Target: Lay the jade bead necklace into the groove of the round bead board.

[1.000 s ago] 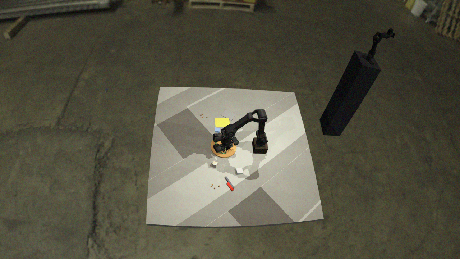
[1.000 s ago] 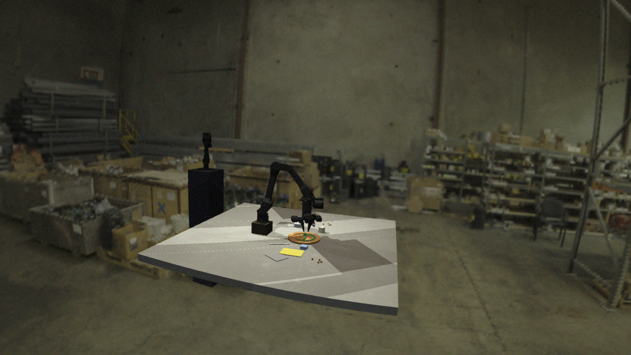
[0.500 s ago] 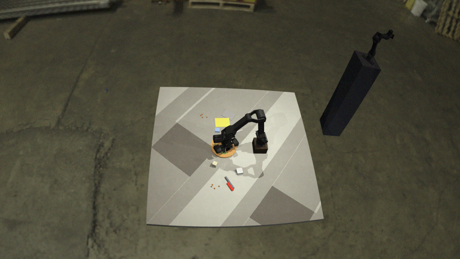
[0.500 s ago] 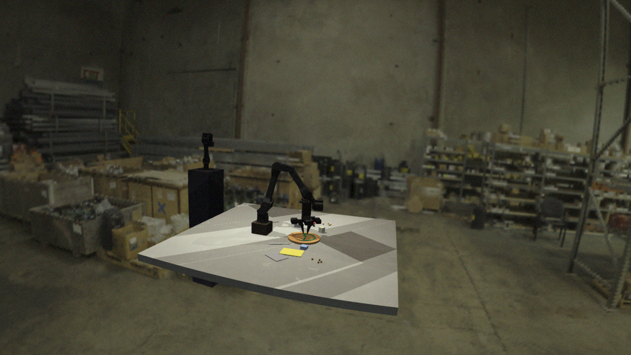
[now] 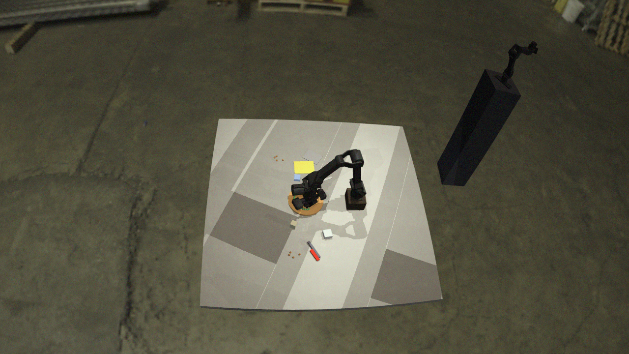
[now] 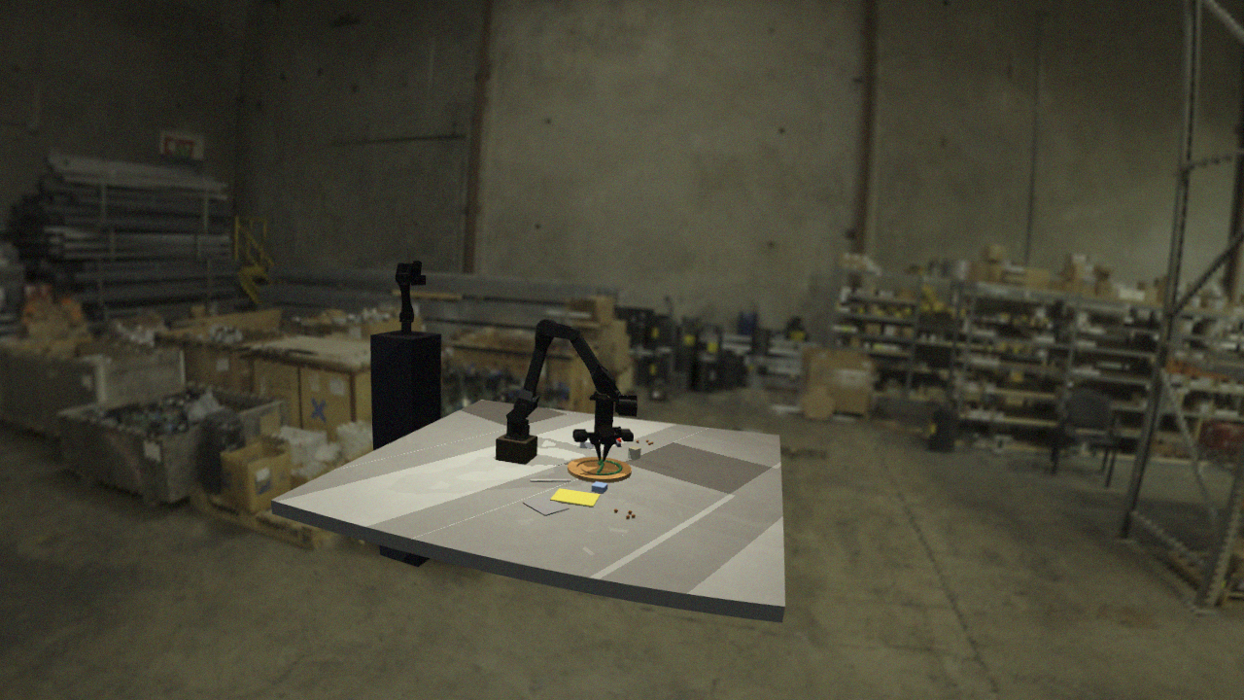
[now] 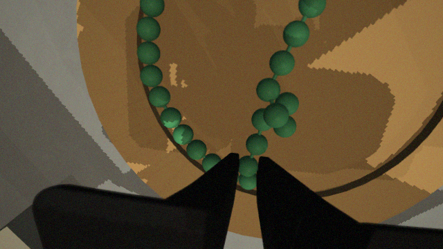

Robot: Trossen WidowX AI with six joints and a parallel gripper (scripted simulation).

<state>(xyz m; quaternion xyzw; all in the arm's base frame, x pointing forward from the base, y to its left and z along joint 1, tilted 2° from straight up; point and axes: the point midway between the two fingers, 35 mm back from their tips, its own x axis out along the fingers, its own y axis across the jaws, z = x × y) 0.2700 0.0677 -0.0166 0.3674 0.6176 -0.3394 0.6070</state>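
The blue block is 200 mm to the right of my gripper tip, 70 mm ahead of it and 10 mm below it. Also, from my gripper tip: red-handled tool (270 mm to the left, 40 mm behind, 10 mm below); then white strip (200 mm to the right, 90 mm behind, 10 mm below); then cream cube (120 mm to the left, 70 mm ahead).
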